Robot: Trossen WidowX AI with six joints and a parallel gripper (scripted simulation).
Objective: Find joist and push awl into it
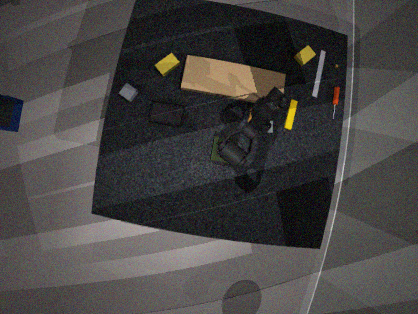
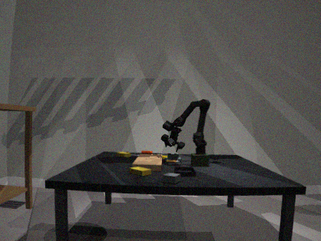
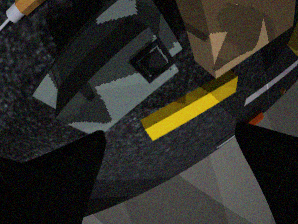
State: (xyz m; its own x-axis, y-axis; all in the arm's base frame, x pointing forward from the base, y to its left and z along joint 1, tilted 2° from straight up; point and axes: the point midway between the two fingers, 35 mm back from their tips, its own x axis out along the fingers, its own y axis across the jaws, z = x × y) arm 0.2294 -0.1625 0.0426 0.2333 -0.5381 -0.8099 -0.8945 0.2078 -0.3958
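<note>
Now: gripper tip 1 cm past the dark grey stud finder, 3 cm to the right of it and 4 cm above it. The rest, counted from my gripper tip: white bar: 36 cm ahead, 21 cm to the right, 9 cm below; then yellow bar: 6 cm ahead, 10 cm to the right, 8 cm below; then awl: 5 cm behind, 10 cm to the left, 8 cm below.
</note>
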